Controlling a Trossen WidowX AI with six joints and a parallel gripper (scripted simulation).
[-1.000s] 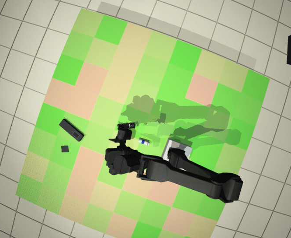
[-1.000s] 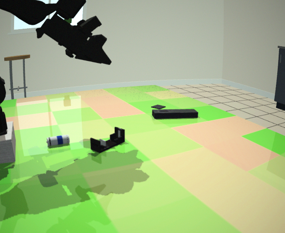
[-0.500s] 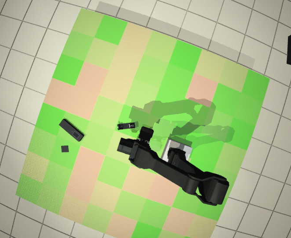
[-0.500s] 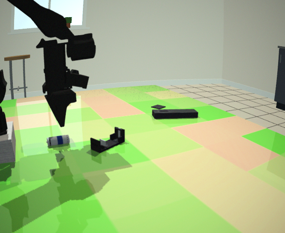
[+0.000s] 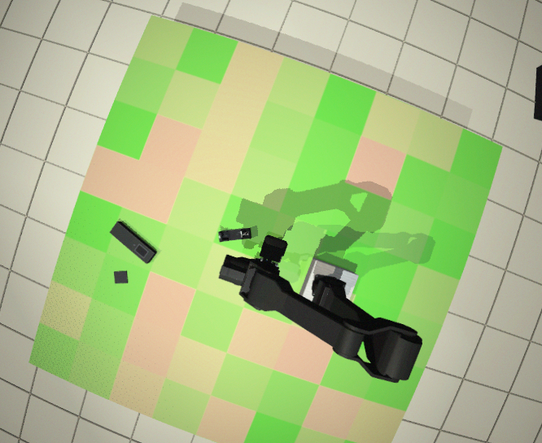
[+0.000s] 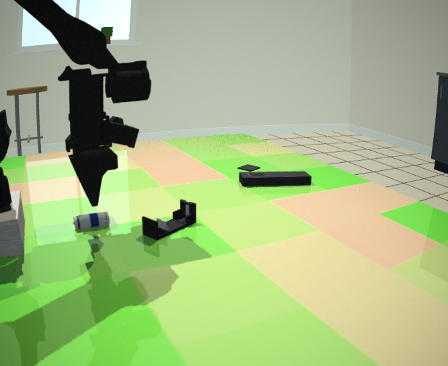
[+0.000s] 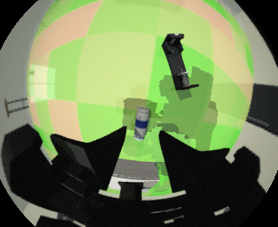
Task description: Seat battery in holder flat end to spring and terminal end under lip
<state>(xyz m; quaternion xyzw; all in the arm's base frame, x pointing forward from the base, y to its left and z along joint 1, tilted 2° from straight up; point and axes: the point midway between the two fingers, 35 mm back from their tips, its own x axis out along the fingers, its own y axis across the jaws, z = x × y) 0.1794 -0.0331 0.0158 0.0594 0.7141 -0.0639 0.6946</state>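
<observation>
The battery is 30 mm below my gripper tip. From my gripper tip the other things lie so: flat black square (460 mm ahead, 130 mm to the left, 40 mm below); long black box (430 mm ahead, 30 mm below).
</observation>
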